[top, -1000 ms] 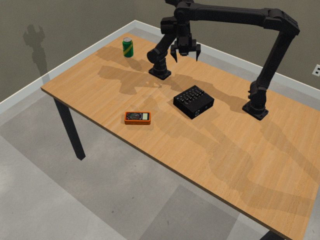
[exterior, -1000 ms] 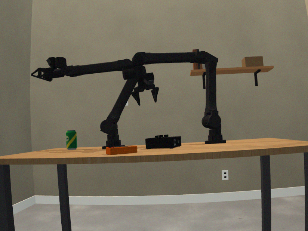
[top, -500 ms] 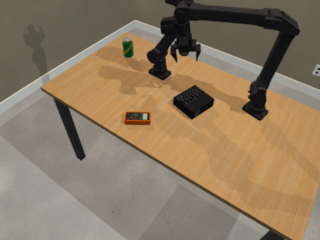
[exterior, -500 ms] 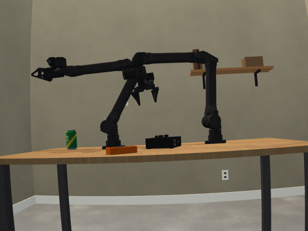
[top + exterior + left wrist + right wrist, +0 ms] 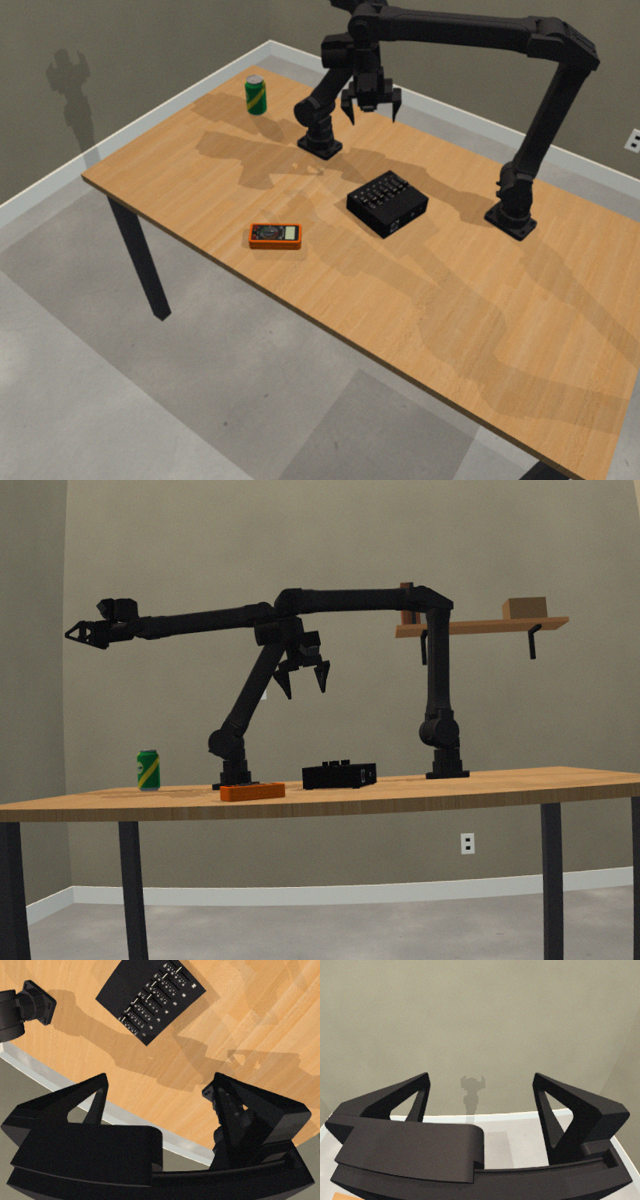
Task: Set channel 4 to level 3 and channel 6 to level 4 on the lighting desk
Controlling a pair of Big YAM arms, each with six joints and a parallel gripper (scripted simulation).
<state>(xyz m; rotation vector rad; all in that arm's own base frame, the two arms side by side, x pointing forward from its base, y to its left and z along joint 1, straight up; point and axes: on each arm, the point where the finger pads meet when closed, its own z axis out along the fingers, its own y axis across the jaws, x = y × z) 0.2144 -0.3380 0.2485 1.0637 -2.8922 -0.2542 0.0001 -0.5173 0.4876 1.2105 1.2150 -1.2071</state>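
My left hand is 20 mm short of the channel 4 fader cap, 70 mm to the right of it and 180 mm above it. From my left hand the other things lie so: M fader cap 90 mm ahead, 40 mm to the left, 180 mm below; channel 5 fader cap 50 mm ahead, 70 mm to the left, 180 mm below; channel 6 fader cap 70 mm ahead, 60 mm to the left, 180 mm below.
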